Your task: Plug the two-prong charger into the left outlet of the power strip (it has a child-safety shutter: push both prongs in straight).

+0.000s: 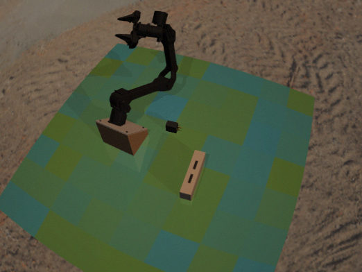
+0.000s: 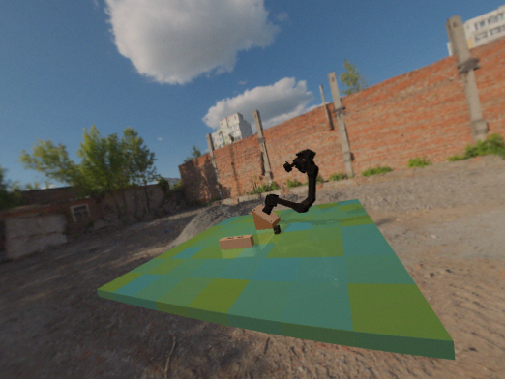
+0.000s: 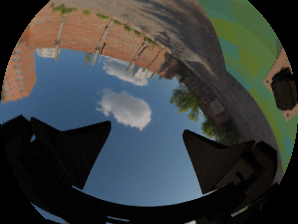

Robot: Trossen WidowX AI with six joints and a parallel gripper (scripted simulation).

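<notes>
Right now the two-prong charger is 430 mm below my gripper tip, 300 mm ahead of it and 150 mm to the right of it.
</notes>
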